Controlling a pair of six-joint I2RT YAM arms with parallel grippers.
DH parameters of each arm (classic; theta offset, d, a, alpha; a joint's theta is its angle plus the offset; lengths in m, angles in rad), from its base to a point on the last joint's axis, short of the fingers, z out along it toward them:
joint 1: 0 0.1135 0.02 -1.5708
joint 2: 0 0 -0.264 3.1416
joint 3: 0.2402 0 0.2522 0
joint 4: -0.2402 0 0.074 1.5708
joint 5: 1.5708 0 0 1.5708
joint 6: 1.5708 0.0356 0 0
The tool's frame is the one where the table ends.
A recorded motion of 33 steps. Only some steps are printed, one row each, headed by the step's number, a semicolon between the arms.
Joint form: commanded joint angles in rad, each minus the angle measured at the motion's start. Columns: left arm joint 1, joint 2, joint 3, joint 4, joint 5, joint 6; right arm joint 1, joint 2, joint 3, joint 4, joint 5, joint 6.
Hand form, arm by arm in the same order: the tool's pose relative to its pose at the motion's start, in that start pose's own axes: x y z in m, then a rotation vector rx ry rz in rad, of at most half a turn. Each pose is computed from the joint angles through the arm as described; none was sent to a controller.
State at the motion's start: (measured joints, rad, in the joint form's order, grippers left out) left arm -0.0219 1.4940 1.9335 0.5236 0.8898 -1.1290; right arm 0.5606 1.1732 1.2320 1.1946 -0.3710 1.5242
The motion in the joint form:
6: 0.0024 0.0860 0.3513 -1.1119 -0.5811 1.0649; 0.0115 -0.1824 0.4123 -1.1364 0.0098 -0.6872
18: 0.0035 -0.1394 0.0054 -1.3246 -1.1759 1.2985; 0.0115 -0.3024 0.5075 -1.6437 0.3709 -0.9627
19: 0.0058 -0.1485 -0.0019 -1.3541 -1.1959 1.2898; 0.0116 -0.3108 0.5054 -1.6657 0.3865 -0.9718
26: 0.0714 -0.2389 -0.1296 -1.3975 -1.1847 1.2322; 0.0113 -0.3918 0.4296 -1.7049 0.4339 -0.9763
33: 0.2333 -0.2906 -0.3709 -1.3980 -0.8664 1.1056; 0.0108 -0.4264 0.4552 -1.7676 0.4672 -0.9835
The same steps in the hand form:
6: 0.0051 0.0342 -0.0144 -0.8527 0.2795 0.5106; -0.0181 0.0944 0.0379 0.4693 0.1897 -0.4697
18: 0.0452 0.0201 -0.0758 -1.4890 0.5861 0.6504; -0.0214 0.1390 0.0046 0.9029 0.1223 -0.7341
19: 0.0472 0.0178 -0.0796 -1.5175 0.6039 0.6348; -0.0209 0.1406 0.0016 0.9252 0.1234 -0.7428
26: 0.0578 0.0083 -0.1084 -1.6006 0.6207 0.5456; -0.0153 0.1501 -0.0190 0.9823 0.1085 -0.7534
33: 0.0925 0.0357 -0.1580 -1.5290 0.6519 0.2108; -0.0150 0.1691 -0.0260 1.0051 0.0877 -0.7713

